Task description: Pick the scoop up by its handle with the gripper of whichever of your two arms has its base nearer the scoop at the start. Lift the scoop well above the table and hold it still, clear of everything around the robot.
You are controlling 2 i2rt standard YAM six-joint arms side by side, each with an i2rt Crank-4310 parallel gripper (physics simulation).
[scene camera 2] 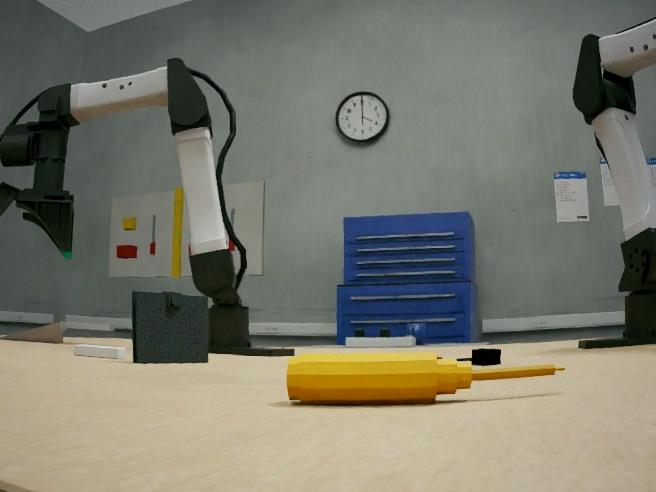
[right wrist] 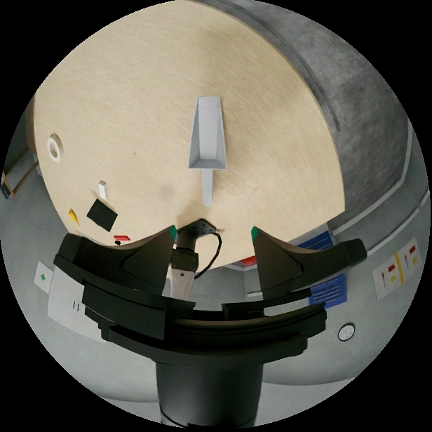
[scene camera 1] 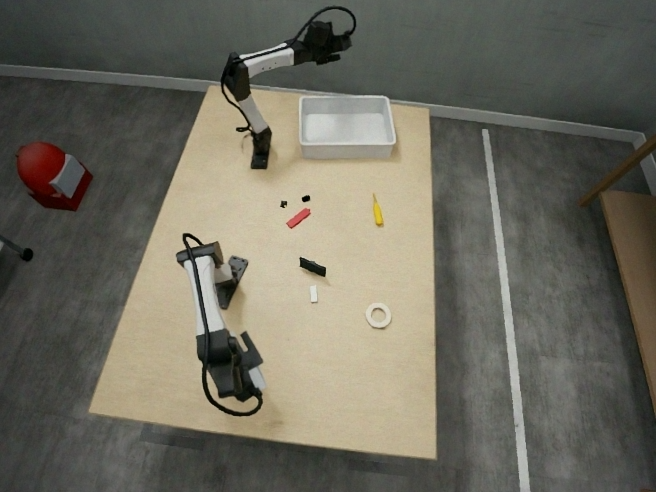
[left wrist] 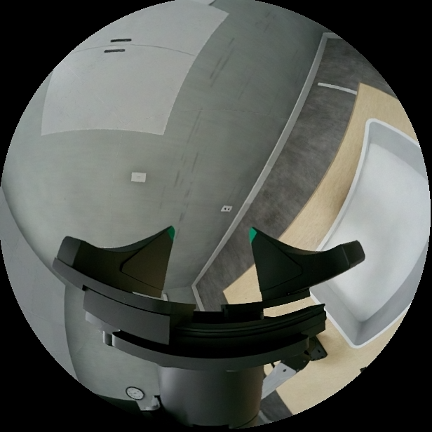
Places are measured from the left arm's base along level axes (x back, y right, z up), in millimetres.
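Pixels of known places: right gripper, between the fingertips: (scene camera 2: pixel 67 255); left arm's base, origin of its link: (scene camera 2: pixel 644 343) (scene camera 1: pixel 261 151); right arm's base, origin of its link: (scene camera 2: pixel 228 353) (scene camera 1: pixel 229 282).
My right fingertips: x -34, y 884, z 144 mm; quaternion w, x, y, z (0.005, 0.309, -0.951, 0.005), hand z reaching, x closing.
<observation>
Ahead of a thing's pixels: the offset from my right fingertips to its middle. "spot": to the spot under its first point.
The light grey scoop @(dy +6, dx -23, dz -127 mm) (right wrist: pixel 208 132) (scene camera 2: pixel 39 332) lies on the table (right wrist: pixel 280 165). In the right wrist view its handle (right wrist: pixel 207 187) points down towards the gap between my fingers, with its blade farther up. In scene camera 1 part of the scoop (scene camera 1: pixel 257 378) shows beside my right gripper, and its handle is hidden there. My right gripper (right wrist: pixel 213 227) (scene camera 1: pixel 251 369) is open and empty, fingers down, above the table and apart from the scoop. My left gripper (left wrist: pixel 211 228) (scene camera 1: pixel 342 50) is open and empty, high up near the back wall.
A white bin @(dy -1003, dx -333, dz -95 mm) (scene camera 1: pixel 347 150) stands near the left arm. On the table are a black plate-like object @(dy -329, dx -224, dz -107 mm) (scene camera 1: pixel 312 266), a white block @(dy -235, dx -232, dz -138 mm) (scene camera 1: pixel 313 293), a cream ring @(spot: dy -134, dx -430, dz -133 mm) (scene camera 1: pixel 369 323), a yellow screwdriver @(dy -607, dx -467, dz -131 mm) (scene camera 1: pixel 377 214), a red piece @(dy -552, dx -159, dz -139 mm) (scene camera 1: pixel 298 218) and two small black pieces.
</observation>
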